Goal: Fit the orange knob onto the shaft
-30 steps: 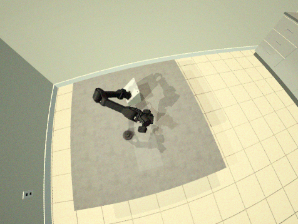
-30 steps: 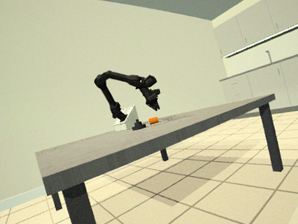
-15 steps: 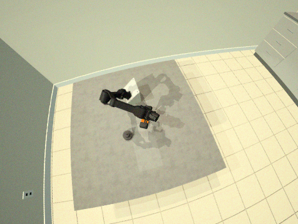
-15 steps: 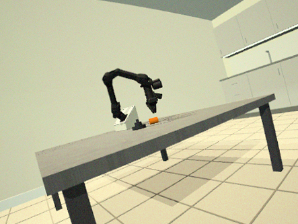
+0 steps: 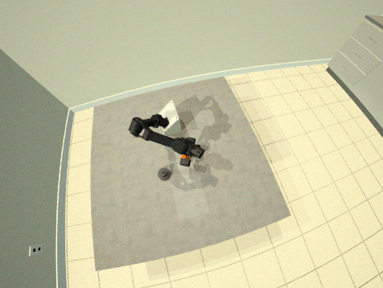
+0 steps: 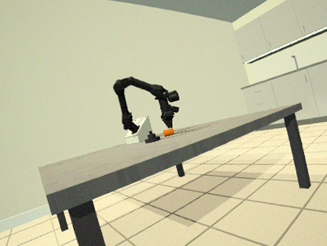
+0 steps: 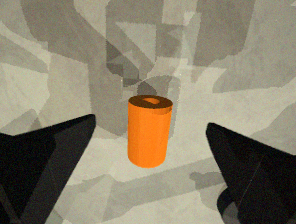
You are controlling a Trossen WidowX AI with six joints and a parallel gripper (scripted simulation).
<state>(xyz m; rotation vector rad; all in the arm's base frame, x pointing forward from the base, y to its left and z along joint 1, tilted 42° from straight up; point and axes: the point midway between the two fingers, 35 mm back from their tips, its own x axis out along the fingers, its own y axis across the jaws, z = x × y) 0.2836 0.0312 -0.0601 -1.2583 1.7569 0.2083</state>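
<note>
The orange knob lies 2 cm below my gripper tip, 1 cm to the right of it and 1 cm behind it. Round my gripper tip: round pedestal: 20 cm to the right, 4 cm ahead, 1 cm below.
</note>
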